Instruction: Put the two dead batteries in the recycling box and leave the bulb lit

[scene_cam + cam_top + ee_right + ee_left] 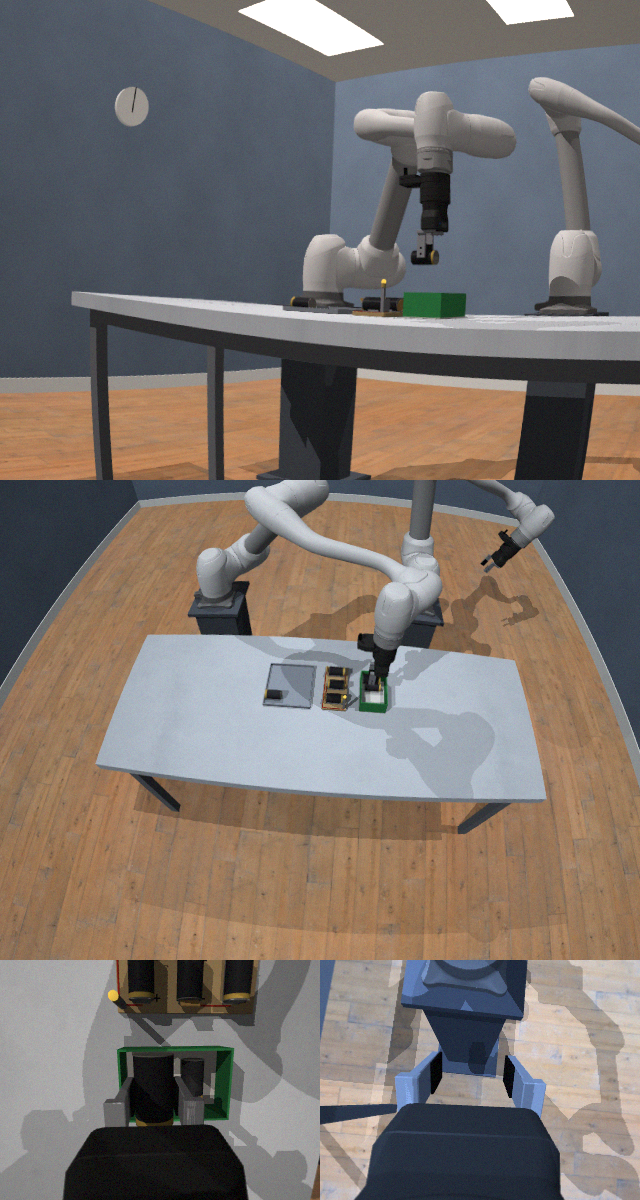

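Note:
Now: right hand 14 cm above the green recycling box, 3 cm past it and 2 cm to the right of it. Round my right hand: grey tray: 30 cm to the right, 15 cm below, 6 cm behind.

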